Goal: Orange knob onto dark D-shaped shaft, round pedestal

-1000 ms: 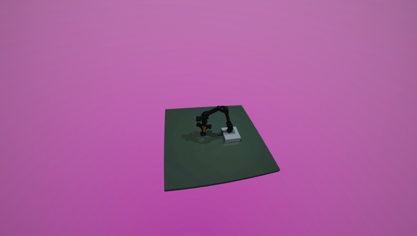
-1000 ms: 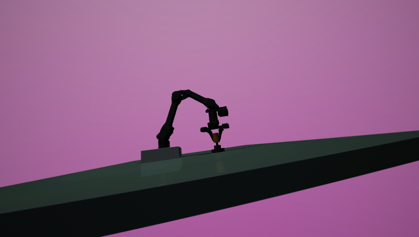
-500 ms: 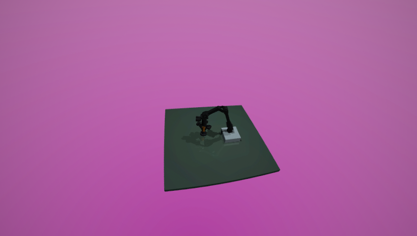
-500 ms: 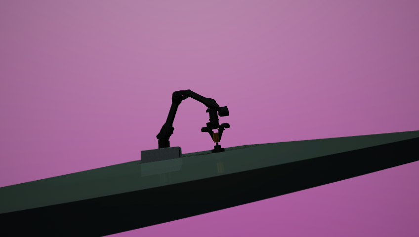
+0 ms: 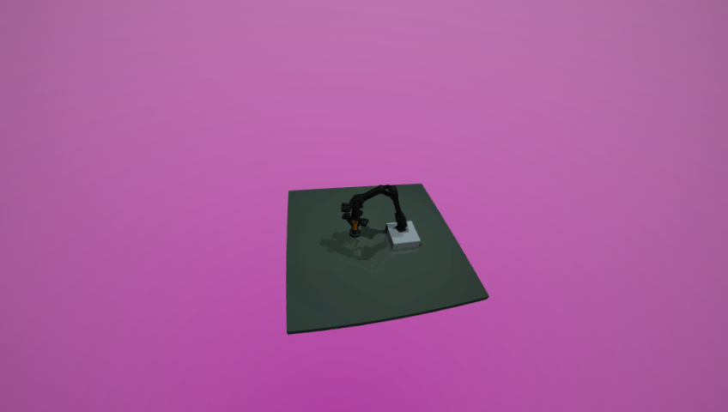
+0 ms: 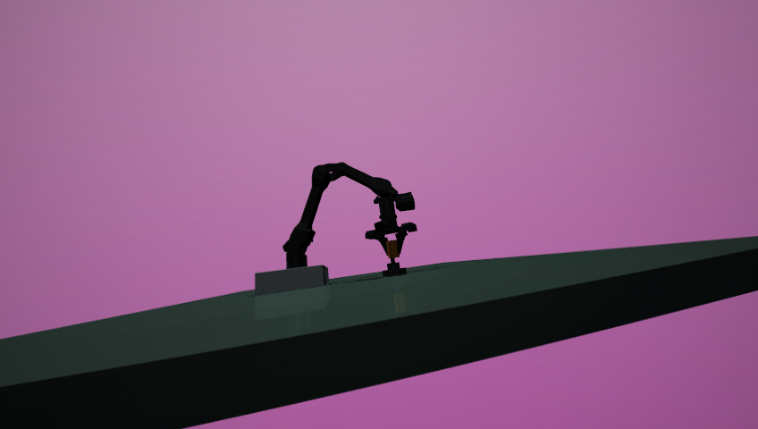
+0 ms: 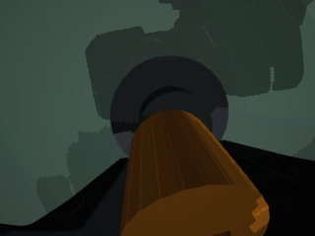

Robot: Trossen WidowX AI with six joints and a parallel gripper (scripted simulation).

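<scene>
Right now the round dark pedestal is 40 mm below my gripper tip and 10 mm behind it. The rest, counted from my gripper tip: orange knob: 20 mm above.
</scene>
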